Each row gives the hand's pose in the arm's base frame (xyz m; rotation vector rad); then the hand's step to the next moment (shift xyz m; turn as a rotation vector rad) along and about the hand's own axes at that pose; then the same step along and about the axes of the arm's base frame.
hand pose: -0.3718 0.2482 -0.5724 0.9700 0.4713 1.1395
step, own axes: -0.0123 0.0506 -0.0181 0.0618 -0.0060 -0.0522
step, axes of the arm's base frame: -0.0456 0.0007 0.0309 -0.0121 0.0767 -0.0235
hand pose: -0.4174 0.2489 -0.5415 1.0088 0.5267 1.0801
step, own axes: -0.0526 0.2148 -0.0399 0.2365 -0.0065 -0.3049
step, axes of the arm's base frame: -0.1544 -0.0065 0.1631 -0.1360 0.3387 -0.1254
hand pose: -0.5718 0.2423 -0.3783 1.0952 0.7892 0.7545
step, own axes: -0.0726 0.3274 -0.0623 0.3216 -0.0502 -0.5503
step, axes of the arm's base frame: -0.1343 0.0591 0.3079 -0.2943 0.5122 -0.2446
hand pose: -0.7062 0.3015 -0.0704 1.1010 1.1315 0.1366
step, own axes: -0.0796 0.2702 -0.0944 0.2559 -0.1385 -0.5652
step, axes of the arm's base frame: 0.0016 0.1487 0.2572 -0.3739 0.4385 -0.2684
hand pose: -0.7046 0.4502 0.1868 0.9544 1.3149 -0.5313
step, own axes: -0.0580 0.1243 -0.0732 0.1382 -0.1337 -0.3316
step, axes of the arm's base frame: 0.0451 0.1164 0.0926 -0.2637 0.2270 -0.1608
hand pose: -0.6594 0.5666 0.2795 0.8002 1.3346 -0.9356
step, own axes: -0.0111 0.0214 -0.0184 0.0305 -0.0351 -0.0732
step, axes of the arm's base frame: 0.0114 0.0268 0.0085 -0.0633 0.0477 -0.0352
